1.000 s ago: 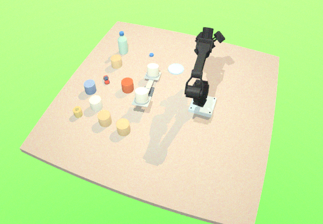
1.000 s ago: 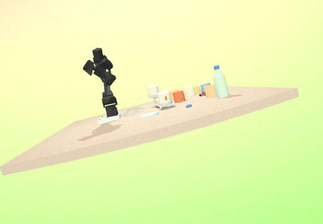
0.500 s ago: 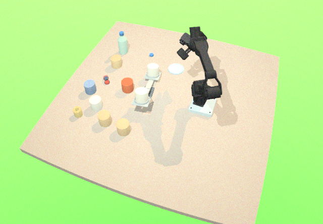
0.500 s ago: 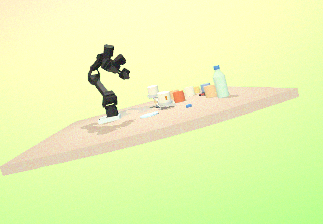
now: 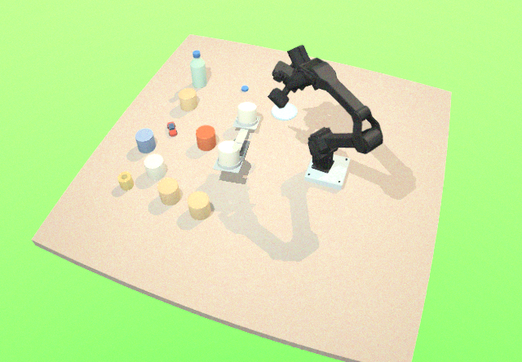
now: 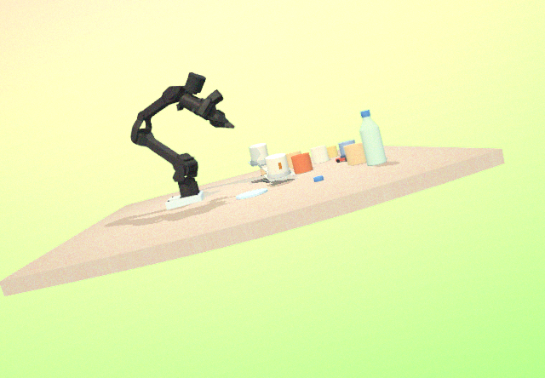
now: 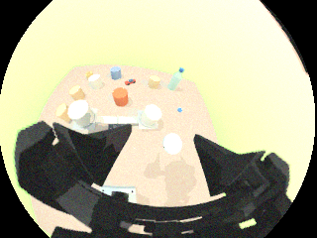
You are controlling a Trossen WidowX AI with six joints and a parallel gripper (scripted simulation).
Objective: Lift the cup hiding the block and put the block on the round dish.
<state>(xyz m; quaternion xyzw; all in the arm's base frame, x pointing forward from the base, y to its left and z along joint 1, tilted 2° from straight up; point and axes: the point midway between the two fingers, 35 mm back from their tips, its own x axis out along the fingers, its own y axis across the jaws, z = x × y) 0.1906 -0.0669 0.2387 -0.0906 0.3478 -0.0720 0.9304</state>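
The pale green block is 190 mm below my gripper tip and 120 mm ahead of it. Also, from my gripper tip: blue cap: 230 mm below, 230 mm ahead, 190 mm to the right; round dish: 230 mm below, 130 mm to the right, 20 mm ahead; orange cylinder: 200 mm ahead, 190 mm below, 170 mm to the left.
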